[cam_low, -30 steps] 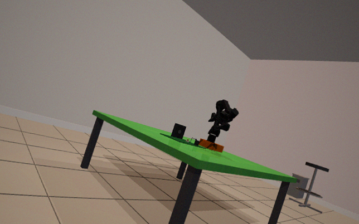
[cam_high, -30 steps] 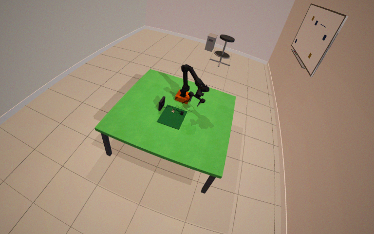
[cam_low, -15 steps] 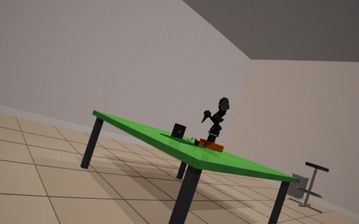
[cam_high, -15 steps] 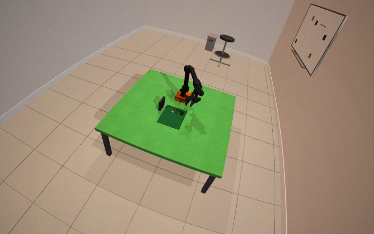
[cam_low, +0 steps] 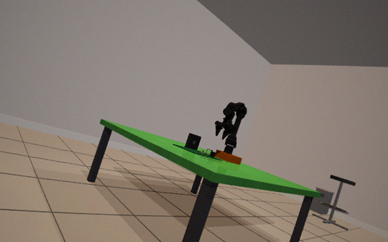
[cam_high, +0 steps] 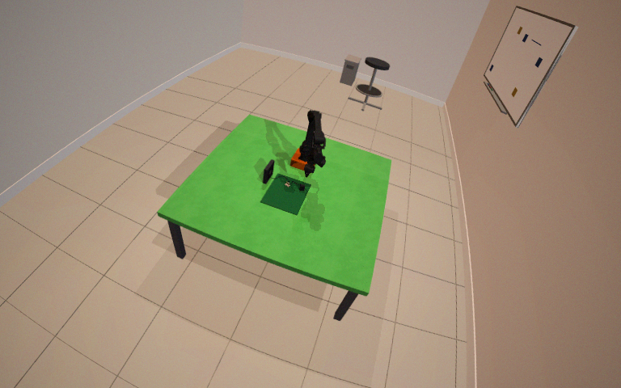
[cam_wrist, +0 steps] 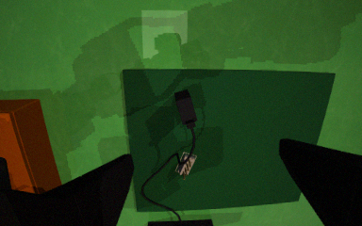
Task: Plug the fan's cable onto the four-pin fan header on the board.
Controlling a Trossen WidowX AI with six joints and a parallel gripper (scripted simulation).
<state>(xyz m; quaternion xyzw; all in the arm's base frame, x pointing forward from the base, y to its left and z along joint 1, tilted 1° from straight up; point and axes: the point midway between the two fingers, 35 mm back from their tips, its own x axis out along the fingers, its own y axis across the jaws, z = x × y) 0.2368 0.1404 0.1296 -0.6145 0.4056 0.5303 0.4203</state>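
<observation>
Now: the dark fan plug 13 cm below my gripper tip and 1 cm to the right of it. The rest, counted from my gripper tip: black fan (25 cm to the right, 10 cm below, 5 cm ahead); then pale fan header (15 cm below, 11 cm to the right, 3 cm ahead); then dark green board (17 cm below, 9 cm ahead, 8 cm to the right).
</observation>
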